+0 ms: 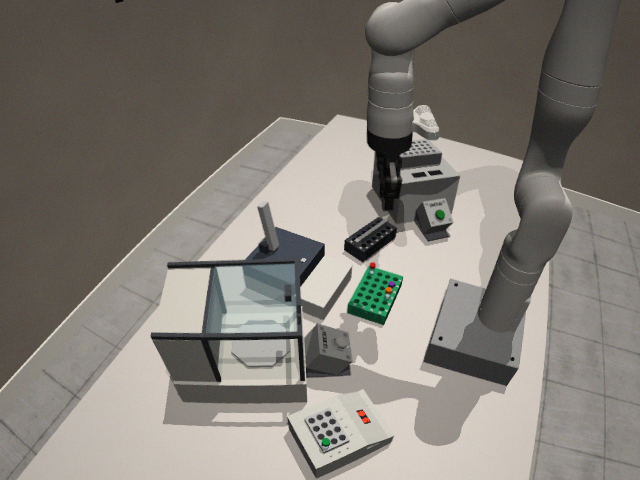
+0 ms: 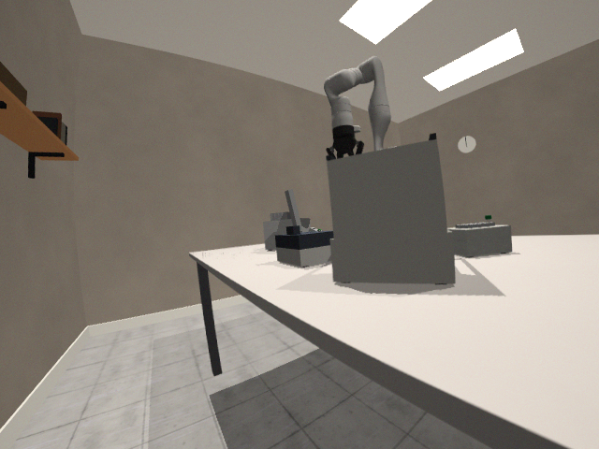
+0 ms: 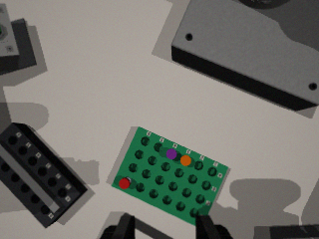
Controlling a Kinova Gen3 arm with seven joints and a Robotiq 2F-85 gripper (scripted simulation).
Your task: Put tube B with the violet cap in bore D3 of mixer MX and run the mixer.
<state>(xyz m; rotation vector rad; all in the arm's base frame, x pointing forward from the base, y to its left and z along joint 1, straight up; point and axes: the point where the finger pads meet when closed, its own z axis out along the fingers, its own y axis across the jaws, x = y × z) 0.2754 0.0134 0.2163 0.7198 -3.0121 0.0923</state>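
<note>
My gripper is now 25 cm above the orange-capped tube and 3 cm past it. Also, from my hand: red-capped tube (25 cm below, 5 cm to the right, 3 cm ahead); green rack RK (27 cm below); black magnet block (26 cm below, 17 cm to the right, 8 cm ahead).
</note>
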